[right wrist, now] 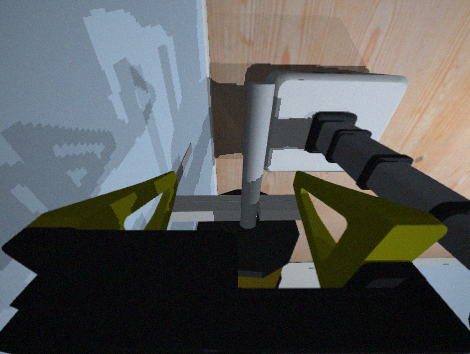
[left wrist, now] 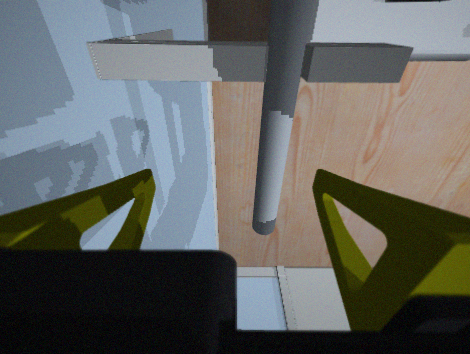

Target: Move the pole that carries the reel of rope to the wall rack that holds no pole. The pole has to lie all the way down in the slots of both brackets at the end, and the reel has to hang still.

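Frame: origin at the left arm's base, x ahead, y left, z up, level; millimetres.
Seen in the pictures: left gripper, fingertip midpoint: [left wrist: 234, 178]; right gripper, fingertip midpoint: [right wrist: 235, 177].
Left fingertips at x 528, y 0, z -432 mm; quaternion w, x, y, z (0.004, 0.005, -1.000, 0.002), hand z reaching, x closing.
A point is followed by its place in that frame.
A grey pole [left wrist: 277, 145] @[x 487, y 20, z -513 mm] [right wrist: 256, 130] @[x 490, y -462, z -513 mm] runs lengthwise through both views. In the left wrist view it passes through the gap in a light grey bracket [left wrist: 155, 61] @[x 589, y -48, z -518 mm], and its rounded free end shows beyond. In the right wrist view its near end crosses a grey bracket [right wrist: 225, 204] @[x 528, y -324, z -534 mm]; how deep it sits in either slot cannot be told. My left gripper [left wrist: 234, 178] @[x 528, y 0, z -432 mm] is open, its fingertips apart on either side of the pole's end part in the picture. My right gripper [right wrist: 235, 177] @[x 516, y -450, z -437 mm] is open, with the pole showing between its fingertips. The reel cannot be made out.
A pale blue wall [left wrist: 100, 115] @[x 637, y -9, z -505 mm] [right wrist: 60, 75] @[x 637, y -516, z -466 mm] with shadows fills the left side of both views. A wooden floor [left wrist: 370, 125] @[x -182, y 363, z -1410 mm] [right wrist: 410, 40] @[x -433, y -634, z -1410 mm] lies at the right. A white rounded slab [left wrist: 380, 27] @[x 76, y -57, z -1150 mm] [right wrist: 345, 95] @[x -19, y -405, z -1150 mm] stands near the pole. A dark jointed column [right wrist: 390, 172] @[x 47, y -267, z -715 mm] reaches toward the lower right.
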